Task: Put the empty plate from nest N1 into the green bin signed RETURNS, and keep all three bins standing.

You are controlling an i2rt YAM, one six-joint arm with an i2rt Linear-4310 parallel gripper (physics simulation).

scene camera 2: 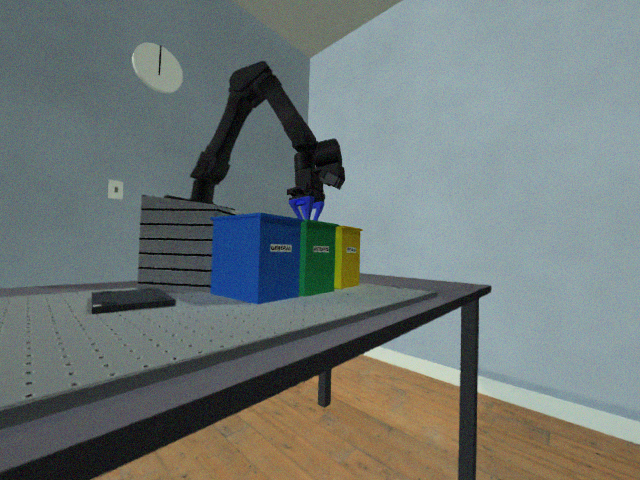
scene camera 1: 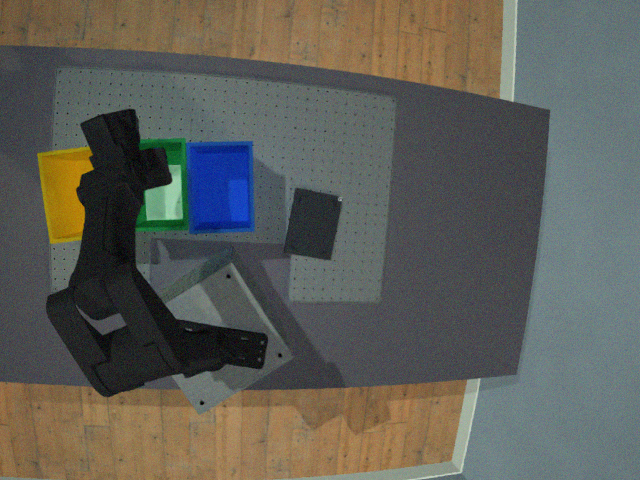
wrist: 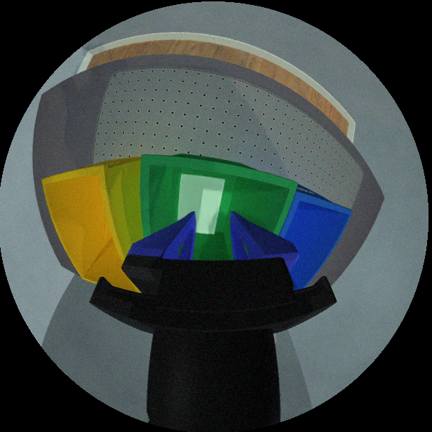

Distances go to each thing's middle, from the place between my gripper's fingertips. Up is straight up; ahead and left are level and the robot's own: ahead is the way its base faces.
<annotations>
I see the green bin (scene camera 2: 317,239) 7 cm below my hand, 4 cm behind it and 1 cm to the right of it. From my hand the other things lie so: blue bin (scene camera 2: 255,257) 14 cm to the right, 7 cm below, 2 cm behind; dark rectangular block (scene camera 1: 313,223) 37 cm to the right, 16 cm below, 7 cm behind; yellow bin (scene camera 1: 60,171) 14 cm to the left, 8 cm behind, 7 cm below.
</annotations>
